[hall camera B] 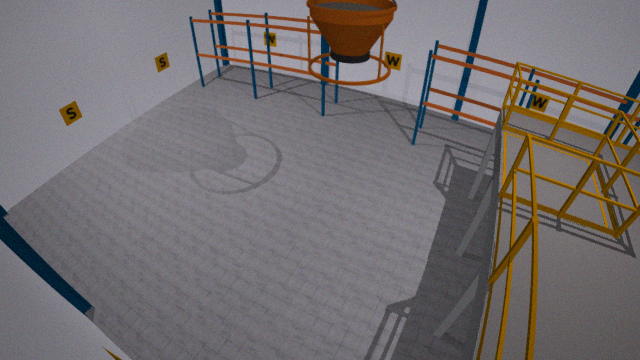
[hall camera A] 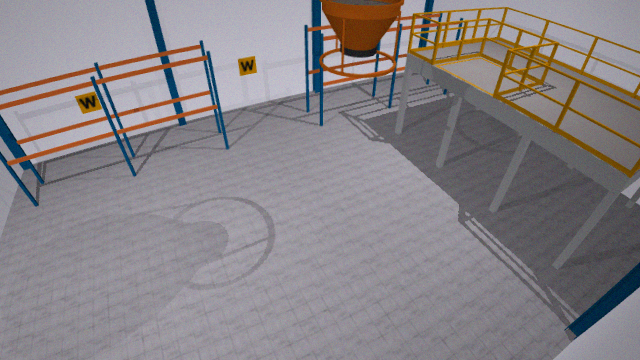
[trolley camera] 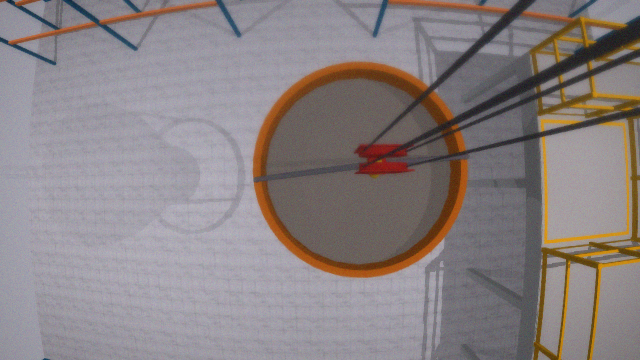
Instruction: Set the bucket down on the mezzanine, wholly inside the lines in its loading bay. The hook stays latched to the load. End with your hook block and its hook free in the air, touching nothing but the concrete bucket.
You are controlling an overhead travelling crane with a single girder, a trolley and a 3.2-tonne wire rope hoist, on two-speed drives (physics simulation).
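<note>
The orange concrete bucket [hall camera A: 362,30] [hall camera B: 350,32] [trolley camera: 360,273] hangs upright in the air, filled with grey material, its round foot ring below it. In the trolley view it is left of the mezzanine [hall camera A: 595,117] [hall camera B: 580,300] [trolley camera: 620,310], apart from its edge. My red hook block with its yellow hook [trolley camera: 384,159] is above the bucket's middle, at the grey bail; the hook is latched to the bail, though its tip is mostly hidden. The block is out of frame in both hall views. The yellow-lined loading bay [trolley camera: 585,237] lies right of the bucket.
Yellow railings [hall camera A: 567,105] [hall camera B: 534,260] [trolley camera: 597,310] stand on both sides of the bay, with an unrailed stretch of edge between them facing the bucket. Blue and orange racks [hall camera A: 214,100] [hall camera B: 251,60] stand along the wall. The bucket's shadow falls on the floor at the left.
</note>
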